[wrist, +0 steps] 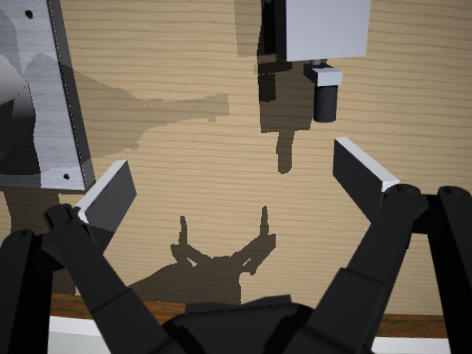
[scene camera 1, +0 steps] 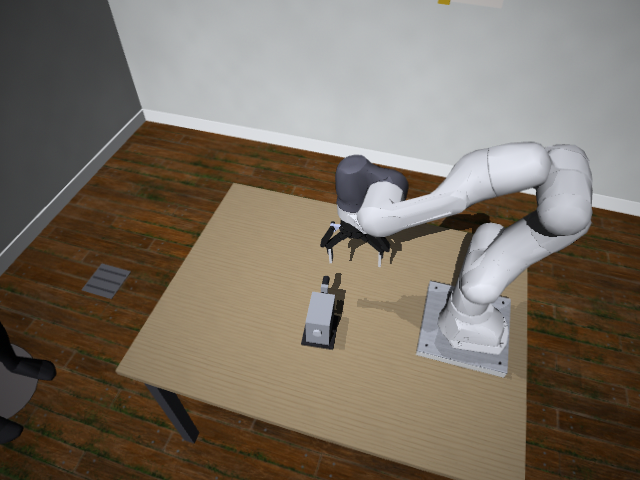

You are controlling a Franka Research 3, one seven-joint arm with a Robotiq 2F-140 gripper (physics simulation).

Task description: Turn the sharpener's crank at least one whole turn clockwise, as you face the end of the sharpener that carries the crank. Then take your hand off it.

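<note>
The grey box-shaped sharpener [scene camera 1: 320, 310] [wrist: 327, 27] stands on a black base on the table. Its crank [scene camera 1: 324, 288] [wrist: 329, 76] is on the end facing the gripper, with a light grey arm and a black handle [scene camera 1: 325, 280] [wrist: 325, 104] pointing away from the body. In the wrist view the crank is at the upper right, beyond the right finger's tip. My gripper [scene camera 1: 355, 260] [wrist: 232, 167] is wide open and empty, pointing down above the table, beyond the crank end in the scene view. The fingers are apart from the handle.
The wooden table [scene camera 1: 232, 310] [wrist: 175, 50] carries the robot's base plate [scene camera 1: 429, 330] [wrist: 55, 125], right in the scene view and left in the wrist view. The table's far edge lies behind the gripper. A floor grate [scene camera 1: 106, 280] lies left of the table.
</note>
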